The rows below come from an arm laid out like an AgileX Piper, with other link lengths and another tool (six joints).
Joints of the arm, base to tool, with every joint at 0 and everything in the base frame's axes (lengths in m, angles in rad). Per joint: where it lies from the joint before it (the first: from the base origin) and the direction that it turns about. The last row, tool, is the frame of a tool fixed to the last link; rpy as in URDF.
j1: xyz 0 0 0.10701 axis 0 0 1
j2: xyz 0 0 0 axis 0 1 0
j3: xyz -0.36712 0 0.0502 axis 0 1 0
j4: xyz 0.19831 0 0.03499 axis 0.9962 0 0.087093
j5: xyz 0 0 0 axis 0 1 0
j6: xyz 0.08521 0 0.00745 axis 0.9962 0 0.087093
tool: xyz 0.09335 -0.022 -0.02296 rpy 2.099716 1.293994 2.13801
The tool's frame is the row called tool.
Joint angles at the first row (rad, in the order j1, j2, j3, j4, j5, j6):
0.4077, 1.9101, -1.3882, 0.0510, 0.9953, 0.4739
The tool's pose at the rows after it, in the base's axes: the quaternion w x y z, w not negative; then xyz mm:
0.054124, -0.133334, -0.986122, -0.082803, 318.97, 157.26, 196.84
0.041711, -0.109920, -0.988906, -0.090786, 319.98, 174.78, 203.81
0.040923, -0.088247, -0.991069, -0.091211, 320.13, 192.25, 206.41
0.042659, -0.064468, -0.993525, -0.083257, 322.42, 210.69, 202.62
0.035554, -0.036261, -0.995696, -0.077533, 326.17, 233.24, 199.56
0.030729, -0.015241, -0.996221, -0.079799, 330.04, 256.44, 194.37
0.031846, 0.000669, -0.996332, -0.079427, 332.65, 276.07, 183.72
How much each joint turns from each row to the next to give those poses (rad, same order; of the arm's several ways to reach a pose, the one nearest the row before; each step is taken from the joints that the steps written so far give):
0.0414, 0.0000, -0.0489, 0.0000, 0.0150, -0.0011
0.0426, 0.0022, -0.0406, -0.0010, 0.0045, -0.0008
0.0416, 0.0191, -0.0494, -0.0015, 0.0242, 0.0000
0.0437, 0.0384, -0.0550, -0.0126, 0.0243, 0.0000
0.0505, 0.0417, -0.0673, -0.0199, 0.0164, 0.0009
0.0410, 0.0449, -0.0659, -0.0038, 0.0071, 0.0011
0.0319, 0.0481, -0.0485, 0.0000, 0.0000, 0.0000

